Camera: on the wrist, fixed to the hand. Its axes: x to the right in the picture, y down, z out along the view.
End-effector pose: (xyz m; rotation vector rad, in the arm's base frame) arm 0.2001 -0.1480 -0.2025 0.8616 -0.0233 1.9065
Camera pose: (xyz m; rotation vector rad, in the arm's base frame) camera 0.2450 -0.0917 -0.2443 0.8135 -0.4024 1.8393
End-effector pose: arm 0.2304 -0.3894 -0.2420 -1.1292 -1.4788 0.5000
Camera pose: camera 0.2283 -0.4241 -0.1664 -1.3866 -1.6826 0.4349
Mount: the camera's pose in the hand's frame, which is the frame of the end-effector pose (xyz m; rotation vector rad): 0.0092 -0.0781 -0.0273 -0.2810 -0.1470 0.0633
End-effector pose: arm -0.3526 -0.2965 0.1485 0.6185 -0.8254 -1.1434
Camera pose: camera -0.3700 -0.3290 0.0739 0.2766 -0.7848 -1.2303
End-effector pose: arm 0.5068 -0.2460 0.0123 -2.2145 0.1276 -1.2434
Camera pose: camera 0.4747 -0.1973 0.0717 -2.5120 0.3292 -1.0782
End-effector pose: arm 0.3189 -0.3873 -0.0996 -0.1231 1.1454 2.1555
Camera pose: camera 0.3533 -0.3737 -0.1742 -0.0521 0.7696 2.3302
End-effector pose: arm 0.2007 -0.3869 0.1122 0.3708 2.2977 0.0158
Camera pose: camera 0.1548 -0.4563 0.1144 0.2883 2.1012 0.3291
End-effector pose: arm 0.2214 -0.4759 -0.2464 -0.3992 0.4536 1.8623
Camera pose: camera 0.2938 -0.4581 -0.2835 -0.4352 0.1053 2.0076
